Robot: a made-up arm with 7 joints.
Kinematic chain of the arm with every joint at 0, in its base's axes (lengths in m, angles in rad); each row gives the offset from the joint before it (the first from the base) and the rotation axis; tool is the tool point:
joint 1: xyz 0 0 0.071 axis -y
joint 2: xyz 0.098 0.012 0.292 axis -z
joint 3: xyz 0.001 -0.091 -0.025 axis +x
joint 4: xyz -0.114 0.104 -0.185 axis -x
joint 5: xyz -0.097 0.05 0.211 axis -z
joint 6: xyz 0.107 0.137 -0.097 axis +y
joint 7: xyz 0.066 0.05 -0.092 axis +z
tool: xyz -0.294 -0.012 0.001
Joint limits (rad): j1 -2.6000..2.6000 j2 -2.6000..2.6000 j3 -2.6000..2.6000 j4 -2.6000..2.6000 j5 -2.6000..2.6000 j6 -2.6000..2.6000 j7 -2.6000..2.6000
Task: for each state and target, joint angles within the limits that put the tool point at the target. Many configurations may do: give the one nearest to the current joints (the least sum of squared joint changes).
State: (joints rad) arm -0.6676 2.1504 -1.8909 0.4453 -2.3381 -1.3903 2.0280
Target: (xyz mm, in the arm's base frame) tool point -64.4 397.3 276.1
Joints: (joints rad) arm -1.2056 2.0006 -2.3265 0.2912 -2.0947 -1.4881 1.5913
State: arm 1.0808 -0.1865 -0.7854 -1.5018 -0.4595 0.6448 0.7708
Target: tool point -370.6 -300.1 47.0
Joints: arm 1.1188 -0.1761 -1.0434 -1.6423 -0.4857 0.9397 0.3013
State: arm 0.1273 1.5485 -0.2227 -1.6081 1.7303 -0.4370 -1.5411
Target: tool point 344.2 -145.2 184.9
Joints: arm 0.4594 1.3413 0.4173 -1.9580 1.8206 -0.3722 -1.4937
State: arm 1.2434 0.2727 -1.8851 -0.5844 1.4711 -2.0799 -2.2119
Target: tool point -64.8 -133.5 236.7
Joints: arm 1.7703 0.8206 -2.3865 -0.3834 1.4676 -2.5352 -2.4706
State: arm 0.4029 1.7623 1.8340 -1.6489 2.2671 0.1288 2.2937
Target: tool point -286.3 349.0 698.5
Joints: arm 0.9162 1.7425 1.9975 -1.7295 1.9890 0.4211 2.1980
